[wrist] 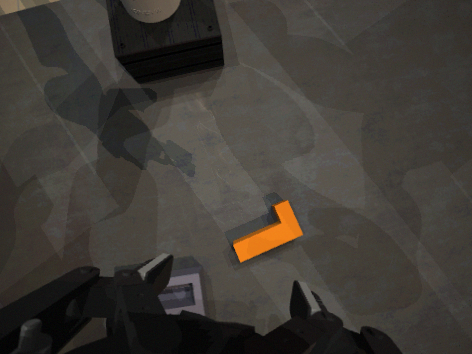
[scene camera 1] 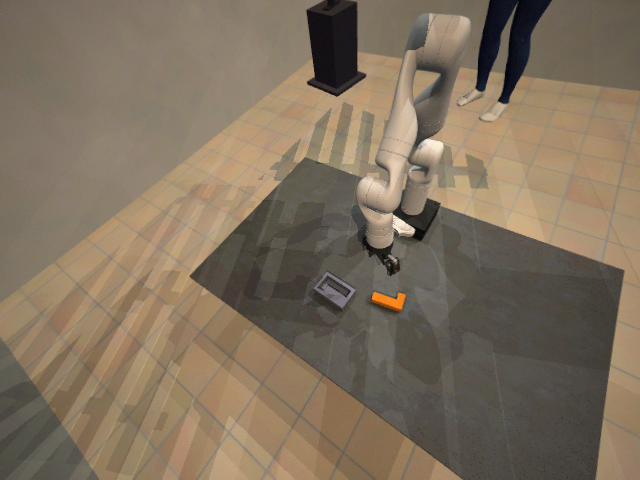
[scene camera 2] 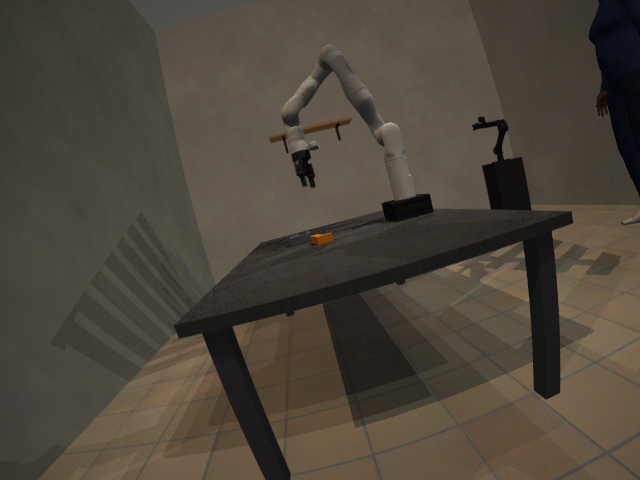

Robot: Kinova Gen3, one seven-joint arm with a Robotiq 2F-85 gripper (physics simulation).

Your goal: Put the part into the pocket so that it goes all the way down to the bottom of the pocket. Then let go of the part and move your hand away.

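Frame: origin at the arm's base, x right, y ahead, z up, level; metres.
Where they show: gripper, fingertip midpoint: (wrist: 230, 281) (scene camera 1: 380, 264) (scene camera 2: 309, 187); arm's base, link origin: (scene camera 1: 412, 206) (scene camera 2: 404, 198).
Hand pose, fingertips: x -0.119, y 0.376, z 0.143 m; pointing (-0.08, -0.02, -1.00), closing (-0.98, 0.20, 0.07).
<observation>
Each offset is from my fingertips to the top centre of the thing. Level surfaces: height alone.
The part, an orange L-shaped block @(dx -0.049, dy -0.001, dz -0.192 m) (scene camera 1: 386, 301) (scene camera 2: 322, 238) (wrist: 270, 240), lies flat on the table, its short leg pointing toward the robot's base side. The grey-violet block @(dx +0.121, dy +0.114, dz -0.185 m) (scene camera 1: 341, 301) (scene camera 2: 298, 240) (wrist: 198, 295) with the L-shaped pocket stands beside the part, apart from it, on the left in scene camera 1. Its pocket is empty where it shows; in the wrist view the left finger hides much of the block. My gripper (scene camera 1: 392, 264) (scene camera 2: 308, 184) (wrist: 230, 281) is open with nothing between its fingers. It hangs well above the table, and the part shows ahead of the fingertips in the wrist view.
The dark table @(dz -0.222 m) (scene camera 1: 496, 392) (scene camera 2: 248, 294) (wrist: 400, 60) carries the black robot base (scene camera 1: 430, 221) (scene camera 2: 408, 207) (wrist: 172, 62) behind the part. A black pedestal (scene camera 1: 333, 46) (scene camera 2: 507, 183) and a standing person (scene camera 1: 518, 46) (scene camera 2: 620, 62) are beyond the table. A wooden shelf (scene camera 2: 330, 125) is on the wall.
</observation>
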